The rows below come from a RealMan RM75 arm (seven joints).
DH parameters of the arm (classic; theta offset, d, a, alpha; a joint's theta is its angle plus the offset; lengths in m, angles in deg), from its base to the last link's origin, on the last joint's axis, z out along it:
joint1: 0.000 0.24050 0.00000 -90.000
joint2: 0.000 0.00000 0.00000 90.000
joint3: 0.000 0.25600 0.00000 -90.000
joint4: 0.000 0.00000 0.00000 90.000
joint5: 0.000 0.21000 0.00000 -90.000
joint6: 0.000 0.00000 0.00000 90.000
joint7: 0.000 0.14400 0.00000 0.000
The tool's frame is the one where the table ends.
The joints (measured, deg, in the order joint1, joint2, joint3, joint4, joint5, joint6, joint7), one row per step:
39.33 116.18 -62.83 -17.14 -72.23 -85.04 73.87
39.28 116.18 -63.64 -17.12 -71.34 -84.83 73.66
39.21 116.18 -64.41 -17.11 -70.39 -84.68 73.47
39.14 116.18 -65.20 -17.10 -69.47 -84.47 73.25
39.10 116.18 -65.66 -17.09 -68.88 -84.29 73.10
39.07 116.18 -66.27 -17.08 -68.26 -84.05 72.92
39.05 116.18 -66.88 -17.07 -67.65 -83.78 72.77
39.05 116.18 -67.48 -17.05 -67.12 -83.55 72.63
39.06 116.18 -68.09 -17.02 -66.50 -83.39 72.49
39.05 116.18 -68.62 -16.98 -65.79 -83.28 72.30
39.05 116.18 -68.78 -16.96 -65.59 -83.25 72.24
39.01 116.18 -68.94 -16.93 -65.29 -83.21 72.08
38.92 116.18 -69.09 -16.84 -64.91 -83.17 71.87
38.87 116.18 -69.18 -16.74 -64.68 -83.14 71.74
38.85 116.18 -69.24 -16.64 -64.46 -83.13 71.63
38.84 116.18 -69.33 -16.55 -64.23 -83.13 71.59
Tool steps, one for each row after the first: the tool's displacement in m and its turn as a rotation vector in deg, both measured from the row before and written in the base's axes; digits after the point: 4 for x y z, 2 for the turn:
-0.0003 0.0000 -0.0005 0.14 0.05 0.00
-0.0003 0.0000 -0.0003 0.16 0.16 -0.02
-0.0002 0.0000 -0.0004 0.17 0.08 -0.03
-0.0001 0.0002 -0.0002 0.16 0.05 -0.07
-0.0001 0.0001 -0.0006 0.12 -0.06 -0.03
-0.0001 0.0002 -0.0006 0.10 -0.07 -0.06
-0.0001 0.0001 -0.0007 0.04 -0.10 -0.01
-0.0004 0.0000 -0.0006 0.05 0.00 0.02
-0.0004 0.0001 -0.0002 0.16 0.13 -0.01
-0.0001 0.0000 -0.0001 0.04 0.03 0.00
0.0001 0.0000 0.0001 0.16 0.06 -0.02
0.0006 -0.0001 0.0001 0.21 0.11 -0.13
0.0005 -0.0001 0.0000 0.11 0.06 -0.11
0.0003 0.0000 0.0000 0.10 0.09 -0.09
0.0001 0.0000 0.0000 0.04 0.11 -0.10

